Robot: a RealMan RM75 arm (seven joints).
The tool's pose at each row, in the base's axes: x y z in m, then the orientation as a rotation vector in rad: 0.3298 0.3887 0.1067 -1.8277 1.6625 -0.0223; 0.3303 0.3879 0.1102 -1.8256 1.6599 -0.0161; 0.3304 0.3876 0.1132 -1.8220 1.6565 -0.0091; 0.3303 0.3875 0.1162 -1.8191 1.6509 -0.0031; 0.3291 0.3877 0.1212 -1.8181 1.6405 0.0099; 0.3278 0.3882 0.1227 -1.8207 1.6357 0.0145; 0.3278 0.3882 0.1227 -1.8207 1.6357 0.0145; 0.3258 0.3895 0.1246 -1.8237 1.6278 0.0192; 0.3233 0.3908 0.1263 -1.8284 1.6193 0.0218; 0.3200 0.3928 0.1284 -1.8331 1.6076 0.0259; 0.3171 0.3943 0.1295 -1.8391 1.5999 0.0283; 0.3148 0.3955 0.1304 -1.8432 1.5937 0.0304
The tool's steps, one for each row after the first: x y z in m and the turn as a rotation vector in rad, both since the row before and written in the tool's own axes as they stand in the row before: -0.0006 -0.0021 -0.0029 -0.0006 -0.0056 0.0012; -0.0009 -0.0015 -0.0024 0.0003 -0.0071 0.0017; -0.0012 -0.0013 -0.0024 0.0011 -0.0076 0.0000; -0.0025 -0.0013 -0.0043 -0.0018 -0.0135 -0.0017; -0.0014 0.0005 -0.0015 -0.0022 -0.0043 -0.0026; 0.0000 0.0000 0.0000 0.0000 0.0000 0.0000; -0.0024 0.0009 -0.0017 -0.0014 -0.0061 -0.0045; -0.0024 0.0014 -0.0017 -0.0014 -0.0046 -0.0062; -0.0034 0.0019 -0.0020 -0.0010 -0.0073 -0.0075; -0.0025 0.0020 -0.0013 -0.0025 -0.0036 -0.0064; -0.0020 0.0016 -0.0010 -0.0016 -0.0032 -0.0048
